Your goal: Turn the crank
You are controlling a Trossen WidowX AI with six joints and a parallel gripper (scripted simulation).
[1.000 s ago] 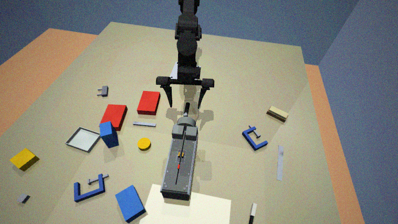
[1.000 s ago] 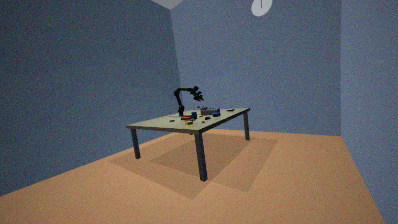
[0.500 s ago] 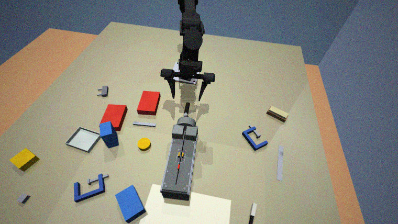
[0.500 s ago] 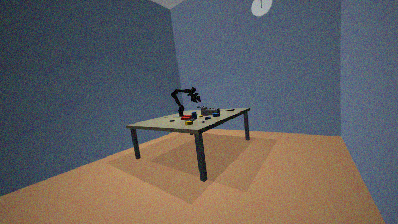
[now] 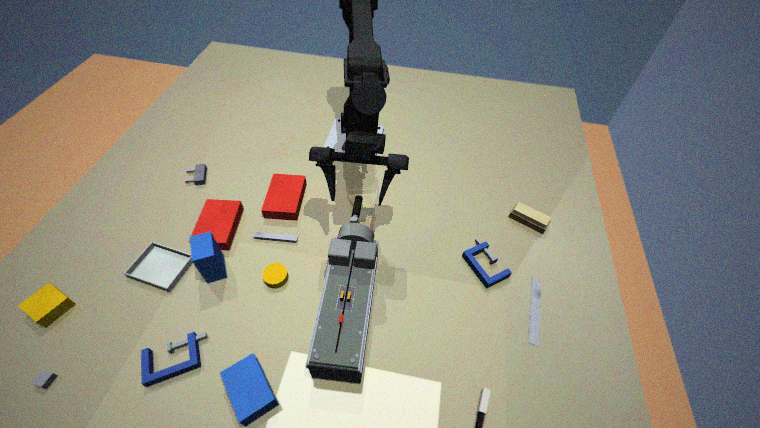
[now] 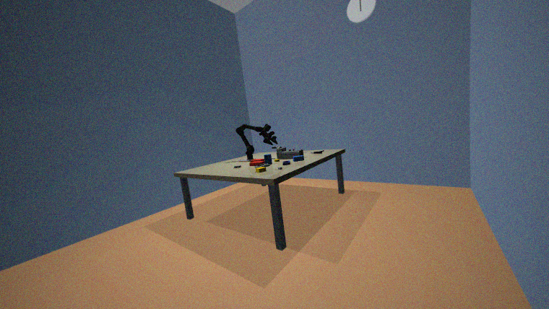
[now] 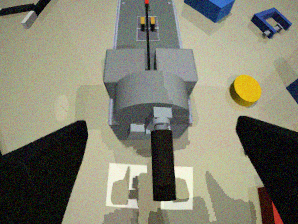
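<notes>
Right now the dark crank handle is 20 mm behind my gripper tip, 10 mm to the right of it and 30 mm below it. The rest, counted from my gripper tip: tan block (210 mm behind, 370 mm to the left, 140 mm below); red pointer (200 mm ahead, 50 mm to the left, 70 mm below); grey strip (30 mm ahead, 400 mm to the left, 150 mm below).
</notes>
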